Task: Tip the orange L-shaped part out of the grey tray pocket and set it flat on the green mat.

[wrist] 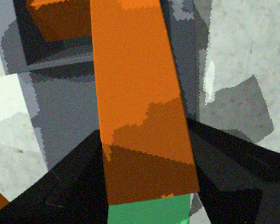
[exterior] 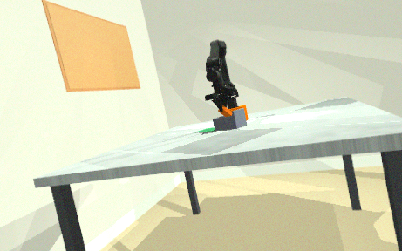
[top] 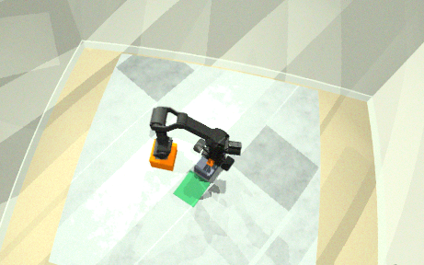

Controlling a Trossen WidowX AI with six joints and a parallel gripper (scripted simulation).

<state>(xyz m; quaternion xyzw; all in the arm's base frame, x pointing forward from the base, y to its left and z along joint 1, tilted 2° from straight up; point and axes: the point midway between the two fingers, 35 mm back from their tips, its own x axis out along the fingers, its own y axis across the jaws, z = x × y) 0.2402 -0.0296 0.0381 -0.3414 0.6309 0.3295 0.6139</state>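
My gripper tip is now 11 cm to the left of the green mat, 11 cm above it and 9 cm past it. The rest, counted from my gripper tip: orange L-shaped part (4 cm to the left, 3 cm below, 1 cm ahead).
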